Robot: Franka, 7 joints.
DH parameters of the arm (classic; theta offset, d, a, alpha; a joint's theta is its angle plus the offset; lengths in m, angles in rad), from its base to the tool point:
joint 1: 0 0.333 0 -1.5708
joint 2: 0 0 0 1.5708
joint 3: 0 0.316 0.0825 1.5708
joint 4: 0 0 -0.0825 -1.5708
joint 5: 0 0.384 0 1.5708
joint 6: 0 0 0.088 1.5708
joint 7: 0 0.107 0 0
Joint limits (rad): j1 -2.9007..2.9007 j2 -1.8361..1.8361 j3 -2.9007..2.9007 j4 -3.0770..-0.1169 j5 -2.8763..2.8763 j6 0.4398..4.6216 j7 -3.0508..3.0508
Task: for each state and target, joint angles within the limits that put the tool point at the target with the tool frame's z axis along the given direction. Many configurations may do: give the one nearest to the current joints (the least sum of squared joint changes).
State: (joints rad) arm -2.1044 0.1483 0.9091 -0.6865 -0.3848 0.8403 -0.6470
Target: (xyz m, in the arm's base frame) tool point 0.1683 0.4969 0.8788 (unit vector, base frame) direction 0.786 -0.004 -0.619
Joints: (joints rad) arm -1.4888 -0.6506 1.6461 -0.2036 0.2830 1.2025 -0.6470
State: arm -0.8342 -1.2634 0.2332 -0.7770 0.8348 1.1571 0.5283
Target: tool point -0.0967 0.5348 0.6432 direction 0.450 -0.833 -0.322
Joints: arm -1.1407 -1.6018 0.2752 -0.8111 0.3270 0.5027 0.5283
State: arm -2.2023 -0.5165 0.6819 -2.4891 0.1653 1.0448 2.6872
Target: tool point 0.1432 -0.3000 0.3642 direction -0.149 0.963 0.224
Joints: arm -2.0241 0.1604 0.7827 -2.2511 0.3345 0.6118 2.6872
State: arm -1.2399 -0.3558 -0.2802 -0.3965 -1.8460 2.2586 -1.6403
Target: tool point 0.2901 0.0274 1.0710 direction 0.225 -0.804 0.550
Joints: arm -0.7784 -0.4412 0.4867 -1.1823 -1.5060 2.2397 -1.6403
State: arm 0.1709 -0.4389 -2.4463 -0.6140 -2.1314 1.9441 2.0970
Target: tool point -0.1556 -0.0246 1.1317 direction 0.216 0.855 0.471
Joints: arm -0.0385 0.3210 -2.8581 -0.9475 -2.1731 1.6501 2.0970
